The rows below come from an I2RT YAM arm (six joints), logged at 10 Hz.
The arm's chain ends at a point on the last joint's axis. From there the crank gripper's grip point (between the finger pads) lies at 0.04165 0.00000 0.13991 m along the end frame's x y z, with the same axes.
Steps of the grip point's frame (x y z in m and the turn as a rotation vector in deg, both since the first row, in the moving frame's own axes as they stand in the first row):
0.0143 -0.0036 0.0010 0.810 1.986 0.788
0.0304 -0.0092 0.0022 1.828 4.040 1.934
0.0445 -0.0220 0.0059 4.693 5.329 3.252
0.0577 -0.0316 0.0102 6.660 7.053 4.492
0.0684 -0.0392 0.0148 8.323 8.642 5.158
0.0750 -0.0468 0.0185 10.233 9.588 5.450
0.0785 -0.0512 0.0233 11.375 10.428 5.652
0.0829 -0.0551 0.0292 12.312 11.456 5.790
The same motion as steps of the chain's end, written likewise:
0.0095 -0.0022 0.0025 0.810 1.986 0.788
0.0206 -0.0064 0.0055 1.828 4.040 1.934
0.0314 -0.0135 0.0107 4.693 5.329 3.252
0.0404 -0.0196 0.0171 6.660 7.053 4.492
0.0472 -0.0242 0.0238 8.323 8.642 5.158
0.0514 -0.0277 0.0292 10.233 9.588 5.450
0.0529 -0.0299 0.0354 11.375 10.428 5.652
0.0549 -0.0319 0.0429 12.312 11.456 5.790

